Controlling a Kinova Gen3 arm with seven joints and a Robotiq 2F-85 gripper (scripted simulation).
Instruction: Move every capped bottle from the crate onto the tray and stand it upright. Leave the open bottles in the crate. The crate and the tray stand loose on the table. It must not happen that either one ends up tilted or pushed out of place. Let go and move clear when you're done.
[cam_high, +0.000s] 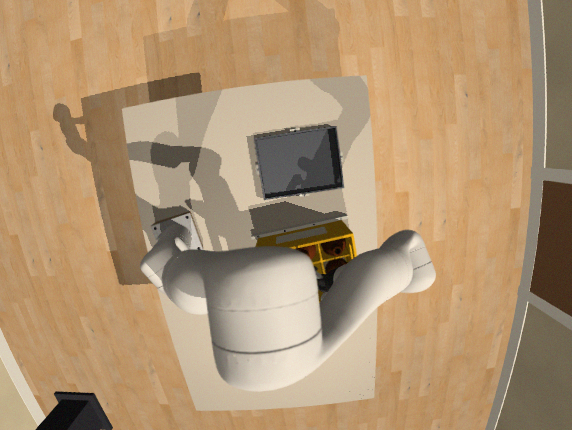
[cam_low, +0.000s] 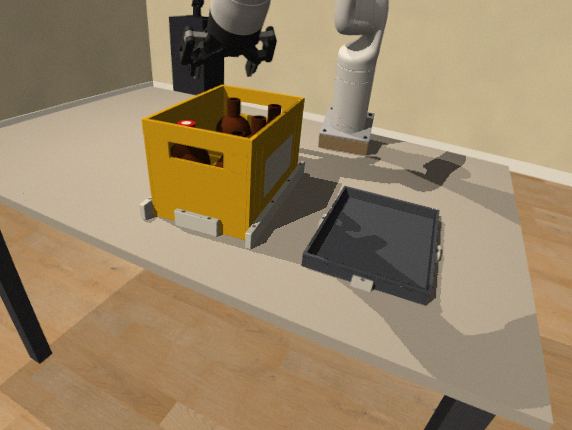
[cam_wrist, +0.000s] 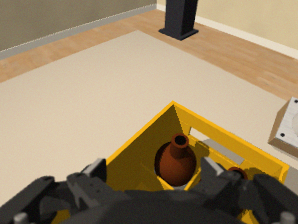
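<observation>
Right now the yellow crate is 2 cm to the left of my hand and 15 cm below it. Also, from my hand: dark grey tray 2 cm ahead, 32 cm to the left, 22 cm below.
</observation>
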